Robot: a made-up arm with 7 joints.
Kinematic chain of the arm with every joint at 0, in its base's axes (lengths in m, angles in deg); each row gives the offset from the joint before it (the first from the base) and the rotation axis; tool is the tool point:
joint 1: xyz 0 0 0 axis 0 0.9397 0.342
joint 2: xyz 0 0 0 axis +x
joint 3: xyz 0 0 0 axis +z
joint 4: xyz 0.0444 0 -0.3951 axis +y
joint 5: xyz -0.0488 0 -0.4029 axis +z
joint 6: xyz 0 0 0 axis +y
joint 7: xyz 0 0 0 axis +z
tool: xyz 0 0 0
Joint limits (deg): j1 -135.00..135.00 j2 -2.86..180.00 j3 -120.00..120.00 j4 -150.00..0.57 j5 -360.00..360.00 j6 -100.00..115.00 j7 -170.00..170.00
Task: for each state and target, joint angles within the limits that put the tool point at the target. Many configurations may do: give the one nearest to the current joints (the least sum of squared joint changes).
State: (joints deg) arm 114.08 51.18 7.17 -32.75 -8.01 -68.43 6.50
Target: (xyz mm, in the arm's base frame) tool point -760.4 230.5 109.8
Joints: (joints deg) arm 102.05 37.94 4.72 -19.87 -8.01 -68.43 6.50
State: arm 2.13 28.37 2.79 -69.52 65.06 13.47 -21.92
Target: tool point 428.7 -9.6 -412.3
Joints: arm 1.25 13.74 -13.92 -97.79 65.06 13.47 -21.92
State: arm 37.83 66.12 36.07 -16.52 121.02 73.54 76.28
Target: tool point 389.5 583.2 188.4
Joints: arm 39.58 110.81 35.25 -63.99 121.02 73.54 76.28
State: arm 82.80 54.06 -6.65 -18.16 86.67 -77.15 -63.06
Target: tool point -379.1 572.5 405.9
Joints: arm 115.07 77.99 -6.81 0.45 86.67 -77.15 -63.06
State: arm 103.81 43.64 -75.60 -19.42 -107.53 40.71 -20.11
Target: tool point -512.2 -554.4 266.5
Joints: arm 132.22 -1.17 -83.35 -23.18 -107.53 40.71 -20.11
